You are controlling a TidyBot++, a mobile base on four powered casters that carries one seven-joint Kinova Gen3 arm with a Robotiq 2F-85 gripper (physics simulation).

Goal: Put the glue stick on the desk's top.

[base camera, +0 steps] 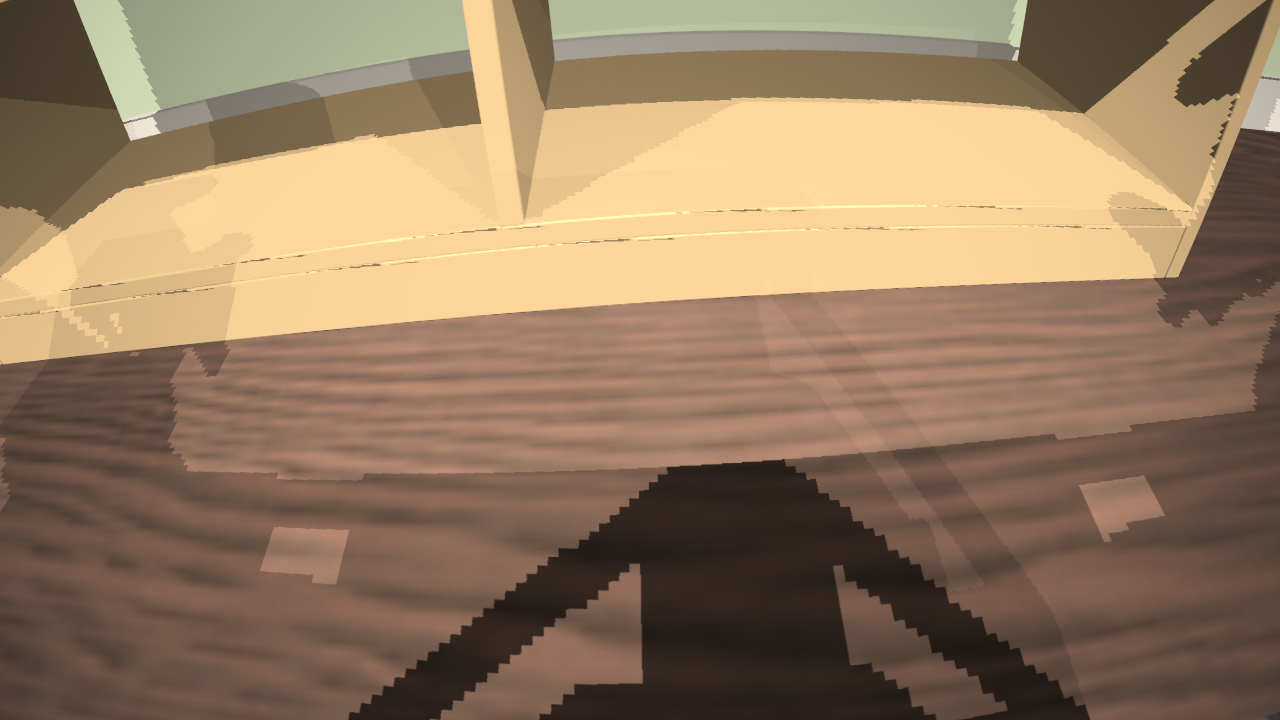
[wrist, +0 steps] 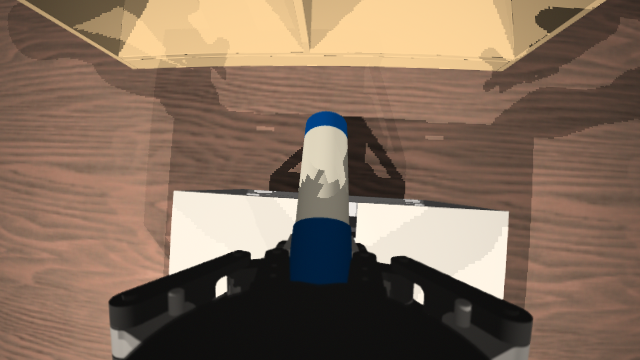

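Frame: origin at the arm's base, x up, y ahead, z left, level; millimetres.
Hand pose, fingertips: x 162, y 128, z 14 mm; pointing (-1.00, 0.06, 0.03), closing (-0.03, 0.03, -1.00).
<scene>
After its pixels a point has its place.
The glue stick (wrist: 324,170) @[x 201, y 181, z 14 mm], cream with blue ends, shows in the middle of the wrist view. My gripper (wrist: 321,248) @[x 162, y 128, z 14 mm] is shut on its near blue end, and the stick reaches forward from between the fingers. The fingertips are partly hidden beside and behind it. The tan wooden desk (base camera: 626,277) @[x -370, y 551, z 23 mm] (wrist: 320,61) @[x -369, y 550, z 64 mm] stands ahead, across the upper part of both views, apart from the gripper and the glue stick. Its lower board, a divider and side panels show. The desk's top does not show clearly in either view.
A white two-panelled surface (wrist: 430,245) lies below the gripper in the wrist view. The brown wood-grain floor (base camera: 537,402) @[x -396, y 453, z 84 mm] (wrist: 75,200) @[x -396, y 70, z 889 mm] stretches before the desk and carries dark shadows. A pale green wall (base camera: 313,40) @[x -259, y 975, z 417 mm] stands behind the desk.
</scene>
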